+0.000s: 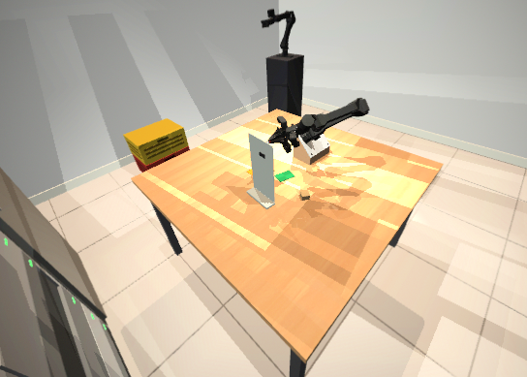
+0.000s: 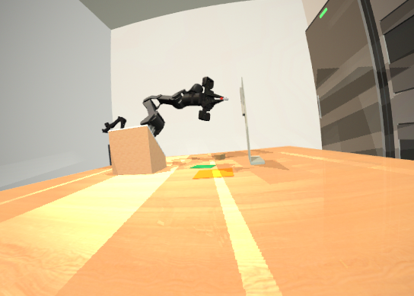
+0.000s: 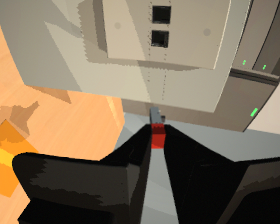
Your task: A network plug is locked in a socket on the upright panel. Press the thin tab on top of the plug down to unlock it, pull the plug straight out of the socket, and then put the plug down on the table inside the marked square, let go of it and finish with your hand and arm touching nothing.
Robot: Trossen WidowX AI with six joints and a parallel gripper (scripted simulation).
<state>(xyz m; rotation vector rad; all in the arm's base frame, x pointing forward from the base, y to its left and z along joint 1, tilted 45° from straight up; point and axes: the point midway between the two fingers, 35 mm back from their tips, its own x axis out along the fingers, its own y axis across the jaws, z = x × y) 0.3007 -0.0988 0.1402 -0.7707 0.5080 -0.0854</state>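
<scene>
My gripper tip is 27 cm above the orange marked square, 13 cm to the left of it and 6 cm past it. The rest, counted from my gripper tip: red-and-grey plug (1 cm ahead); then green board (27 cm below, 11 cm behind, 1 cm to the left); then white upright panel (12 cm below, 10 cm ahead, 4 cm to the left).
</scene>
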